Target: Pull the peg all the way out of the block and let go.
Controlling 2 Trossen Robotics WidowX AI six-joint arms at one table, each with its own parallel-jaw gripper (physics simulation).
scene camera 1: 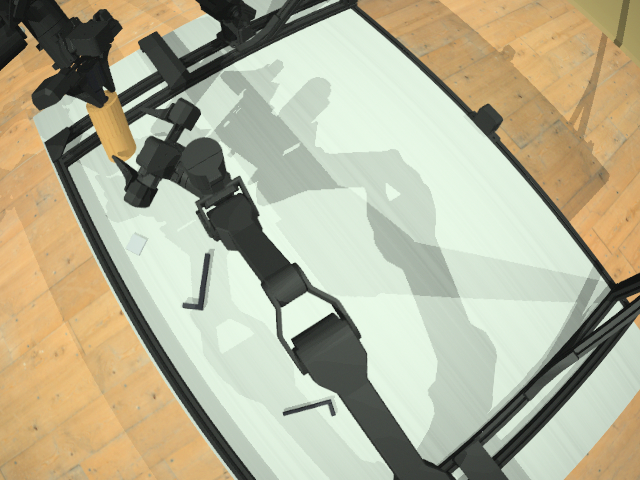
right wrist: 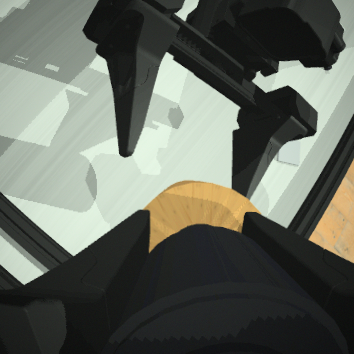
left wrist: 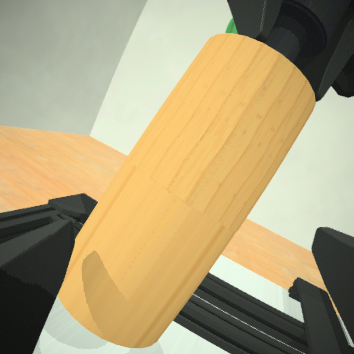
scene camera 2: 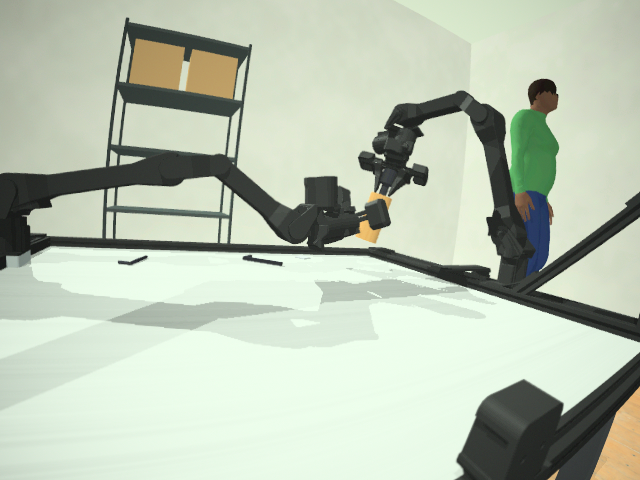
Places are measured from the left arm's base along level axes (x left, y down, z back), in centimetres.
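Where they show: left gripper, between the fingertips: (scene camera 1: 125, 132) (left wrist: 197, 237) (scene camera 2: 370, 220); right gripper, between the fingertips: (scene camera 1: 107, 99) (right wrist: 196, 222) (left wrist: 282, 74) (scene camera 2: 381, 194); left arm's base, origin of its link: (scene camera 2: 5, 252); right arm's base, origin of its link: (scene camera 1: 236, 34) (scene camera 2: 510, 285).
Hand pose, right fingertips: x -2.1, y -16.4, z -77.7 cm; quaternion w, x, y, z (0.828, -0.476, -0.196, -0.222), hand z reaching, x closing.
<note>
Each offset is from my right fingertips to the top centre of the thing. "spot": to the spot under its first point.
A wooden cylindrical block {dx +1.7, dy -0.3, dz +0.3 cm} (scene camera 1: 117, 131) (scene camera 2: 369, 233) (left wrist: 185, 165) (right wrist: 195, 198) hangs tilted in the air above the table's far left corner in scene camera 1. A dark peg {spot: dx +0.3, dy -1.5, dz -0.6 cm} (left wrist: 287, 44) (right wrist: 200, 265) sticks out of its upper end; how deep it sits is hidden. My right gripper (scene camera 1: 107, 97) (scene camera 2: 383, 190) (right wrist: 196, 222) is shut on the peg, its fingertips close to the block's upper end. My left gripper (scene camera 1: 127, 133) (left wrist: 197, 237) (right wrist: 189, 183) is open, its fingers apart on either side of the block's lower part and holding nothing. One left finger is partly hidden in scene camera 2.
Two dark L-shaped pieces {dx +5.3, dy +17.5, dz +27.7 cm} (scene camera 1: 205, 281) {dx +5.5, dy +17.7, dz +55.7 cm} (scene camera 1: 309, 407) and a small pale square {spot: dx +9.9, dy +18.0, dz +15.2 cm} (scene camera 1: 136, 243) lie on the table. Black rails (scene camera 1: 82, 222) edge the table. A shelf unit (scene camera 2: 178, 98) with boxes and a person (scene camera 2: 535, 149) stand beyond it in scene camera 2.
</note>
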